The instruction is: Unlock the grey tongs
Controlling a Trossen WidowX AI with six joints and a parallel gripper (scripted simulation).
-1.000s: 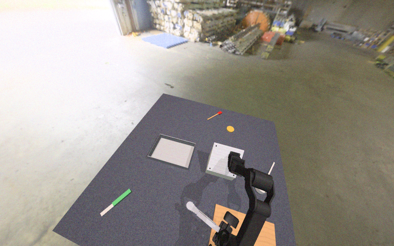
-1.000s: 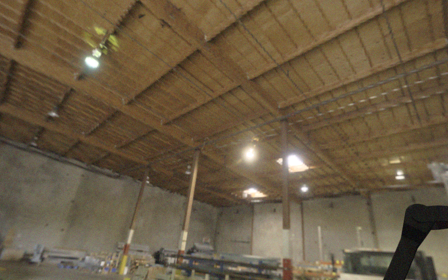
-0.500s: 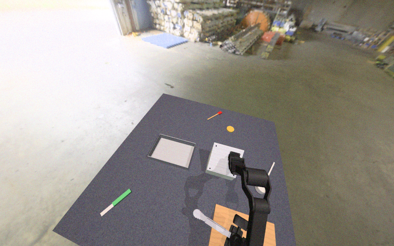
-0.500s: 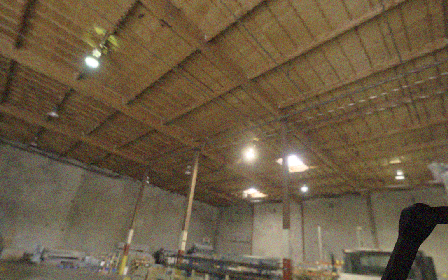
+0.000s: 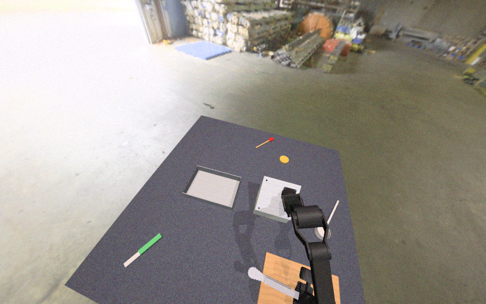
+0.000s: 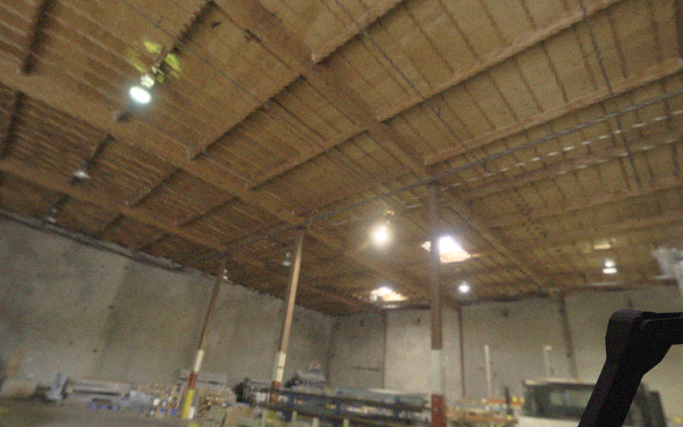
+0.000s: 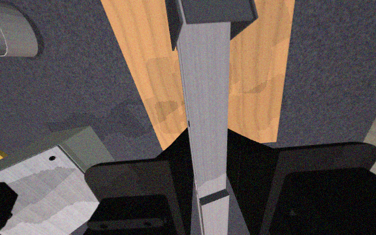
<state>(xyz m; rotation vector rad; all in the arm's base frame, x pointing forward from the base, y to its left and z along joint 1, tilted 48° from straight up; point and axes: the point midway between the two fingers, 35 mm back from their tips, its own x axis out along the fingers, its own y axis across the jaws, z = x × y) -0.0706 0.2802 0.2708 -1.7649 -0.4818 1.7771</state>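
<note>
My gripper tip is 110 mm above the wooden board and 60 mm past it. Also, from my gripper tip: roasting tin 490 mm ahead, 380 mm to the right, 90 mm below.
</note>
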